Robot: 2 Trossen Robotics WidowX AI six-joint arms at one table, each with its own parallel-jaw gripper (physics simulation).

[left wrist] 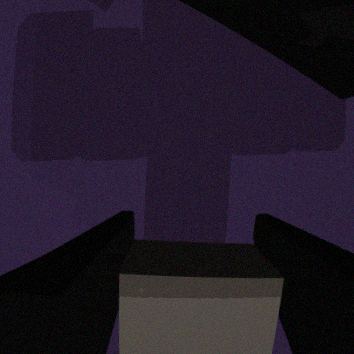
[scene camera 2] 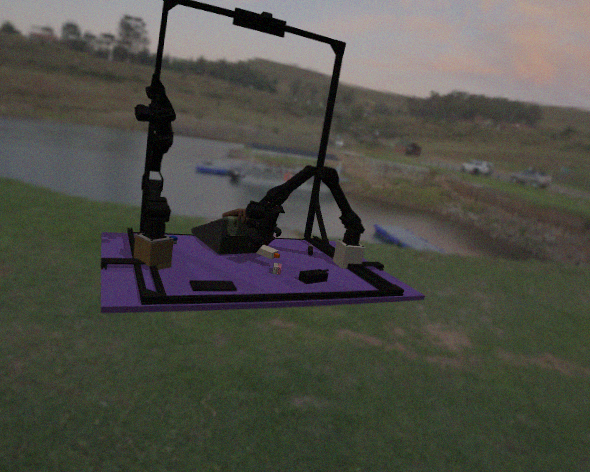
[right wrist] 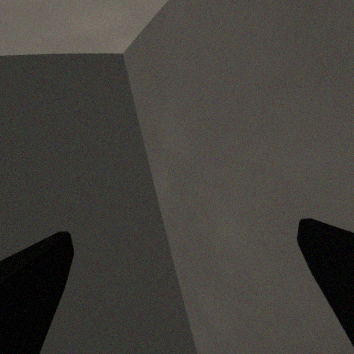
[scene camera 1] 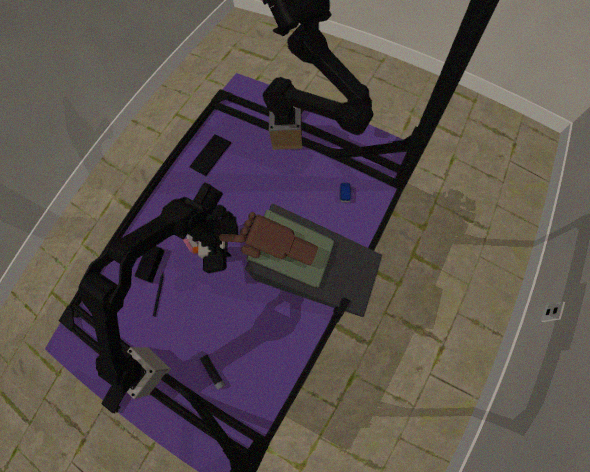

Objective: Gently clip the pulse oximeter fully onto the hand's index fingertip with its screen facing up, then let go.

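Where they show: left gripper, fingertip midpoint: (left wrist: 194,223) (scene camera 2: 257,251) (scene camera 1: 229,248); right gripper, fingertip midpoint: (scene camera 2: 157,81) (right wrist: 186,236); left arm's base, link origin: (scene camera 2: 350,243) (scene camera 1: 131,372); right arm's base, link origin: (scene camera 2: 154,236) (scene camera 1: 284,116).
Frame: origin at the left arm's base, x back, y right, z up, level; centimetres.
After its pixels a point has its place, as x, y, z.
Note:
The brown hand (scene camera 1: 270,236) {-50.9, 9.9, 8.5} lies on a green pad, its index finger (scene camera 1: 231,238) pointing toward the left of scene camera 1. My left gripper (scene camera 1: 223,246) {-43.7, -2.0, -6.0} (left wrist: 194,223) {-43.7, -2.0, -6.0} is at that fingertip. It is shut on the pulse oximeter (left wrist: 200,320) {-42.5, -3.8, -3.2}, a pale block with a dark front end in the left wrist view. A small pale part of the oximeter (scene camera 1: 223,244) {-43.3, -3.2, -3.2} shows beside the fingertip in scene camera 1. The arm hides how far it is over the fingertip, and its screen cannot be made out. My right gripper (right wrist: 186,236) {-90.1, -20.1, 54.3} is open and empty, raised well away from the hand.
A dark wedge (scene camera 1: 350,275) {-57.3, 30.7, -5.1} (scene camera 2: 240,245) {-49.6, 6.2, -6.4} carries the pad (scene camera 1: 320,277) {-51.3, 24.7, -0.6}. A white bottle with orange cap (scene camera 2: 267,251) {-41.3, -8.3, -3.8} and small box (scene camera 2: 277,268) {-38.7, -16.4, -8.0} stand near the left gripper. A black case (scene camera 1: 150,264) {-25.0, -19.6, -7.0}, pen (scene camera 1: 158,295) {-19.2, -12.3, -9.7}, black cylinder (scene camera 1: 212,371) {-13.1, 15.6, -8.1} and blue item (scene camera 1: 345,191) {-78.7, 14.9, -7.3} lie around.

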